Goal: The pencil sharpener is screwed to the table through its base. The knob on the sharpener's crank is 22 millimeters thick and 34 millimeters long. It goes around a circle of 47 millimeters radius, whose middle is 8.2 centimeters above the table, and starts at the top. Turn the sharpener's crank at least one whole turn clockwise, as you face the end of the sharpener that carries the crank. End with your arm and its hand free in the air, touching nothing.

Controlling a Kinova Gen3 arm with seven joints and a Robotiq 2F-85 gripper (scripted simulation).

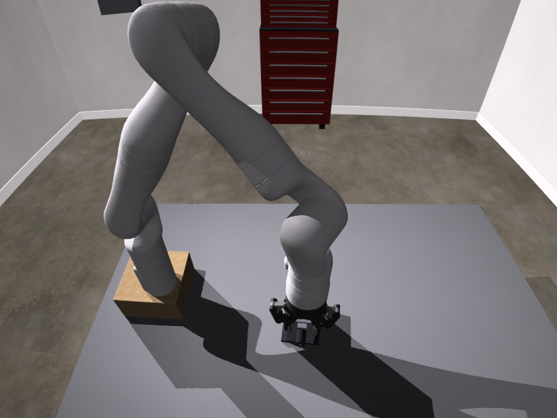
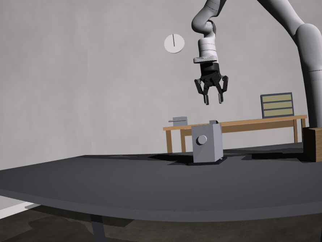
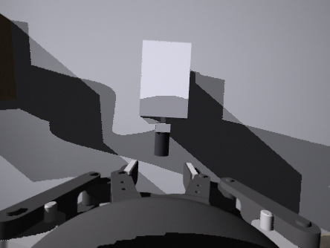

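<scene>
Now: the crank knob 90 mm below my hand and 20 mm to the left of it. From my hand the other things lie so: sharpener crank: 90 mm below, 20 mm to the left.
</scene>
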